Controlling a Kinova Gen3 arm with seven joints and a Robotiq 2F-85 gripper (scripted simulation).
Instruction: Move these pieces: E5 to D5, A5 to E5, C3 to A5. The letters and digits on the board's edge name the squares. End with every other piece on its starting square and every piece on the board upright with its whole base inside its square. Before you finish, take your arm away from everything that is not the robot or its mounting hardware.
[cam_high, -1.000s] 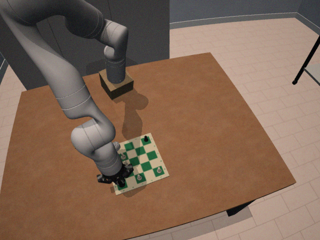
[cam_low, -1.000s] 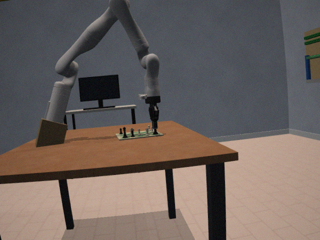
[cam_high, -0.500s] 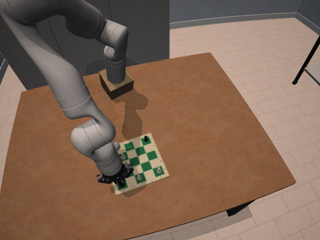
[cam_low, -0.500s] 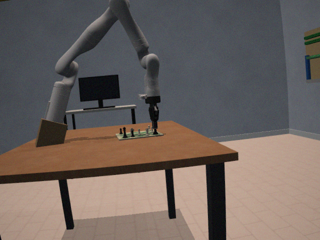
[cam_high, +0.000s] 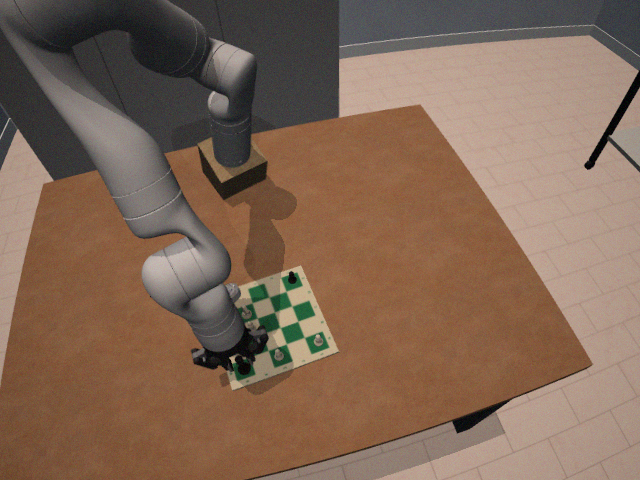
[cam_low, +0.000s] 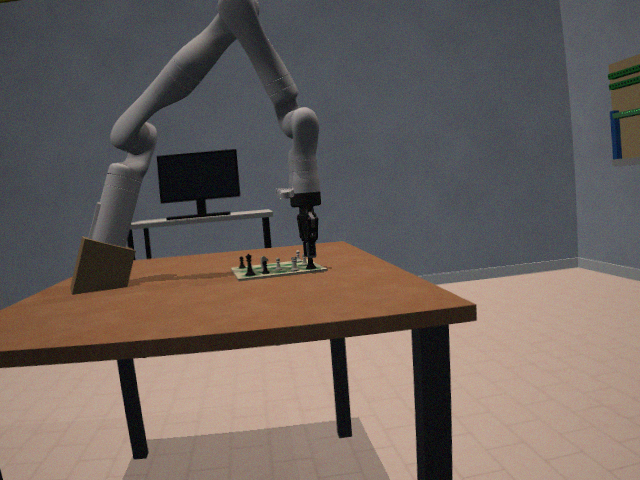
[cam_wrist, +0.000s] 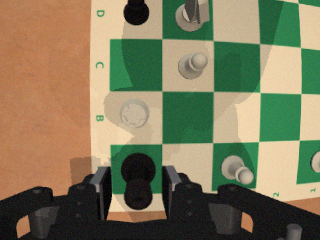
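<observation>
Now: the tall black piece 20 mm below my hand. From my hand the other things lie so: white rook (40 mm behind, 30 mm below, 10 mm to the right); then chessboard (90 mm behind, 60 mm to the left, 50 mm below).
</observation>
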